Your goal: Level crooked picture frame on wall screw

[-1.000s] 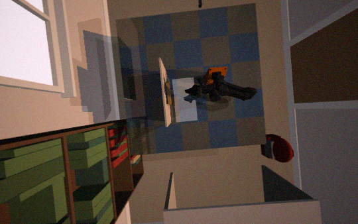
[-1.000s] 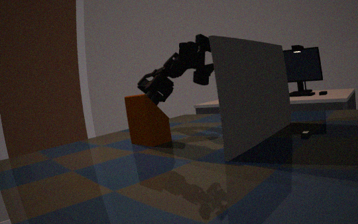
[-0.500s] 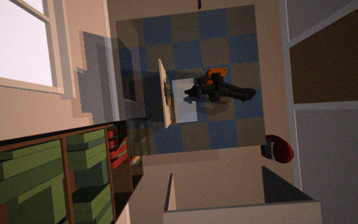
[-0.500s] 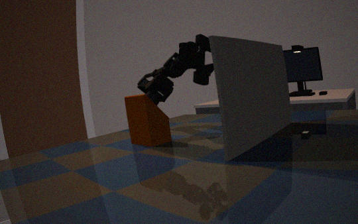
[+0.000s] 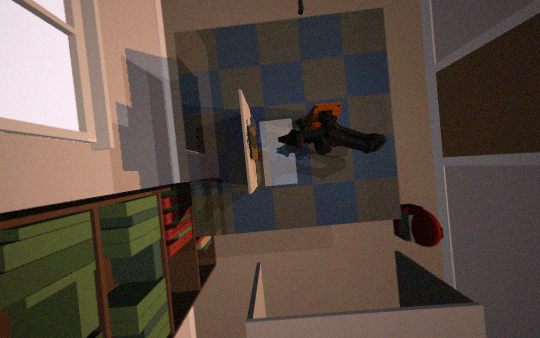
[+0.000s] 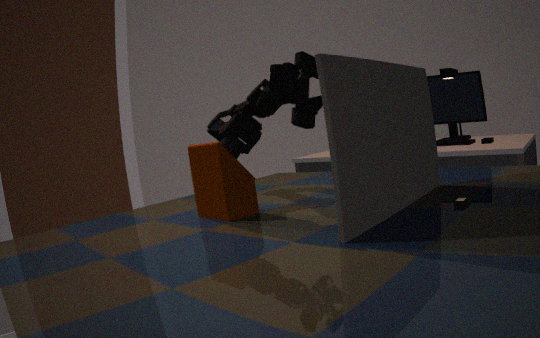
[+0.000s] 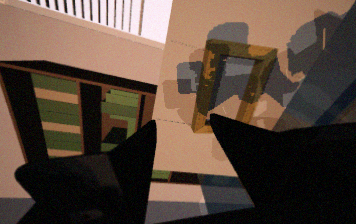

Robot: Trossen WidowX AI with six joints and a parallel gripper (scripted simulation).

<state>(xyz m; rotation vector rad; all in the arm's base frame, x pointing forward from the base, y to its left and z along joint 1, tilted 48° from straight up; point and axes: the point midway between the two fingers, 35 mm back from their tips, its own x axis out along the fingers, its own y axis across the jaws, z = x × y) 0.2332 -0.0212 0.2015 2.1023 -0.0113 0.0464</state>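
Now: the picture frame 13 cm ahead of my gripper tip, 1 cm to the right of it and 11 cm below it. From my gripper tip the other things lie so: wall panel: 14 cm ahead, 13 cm below.
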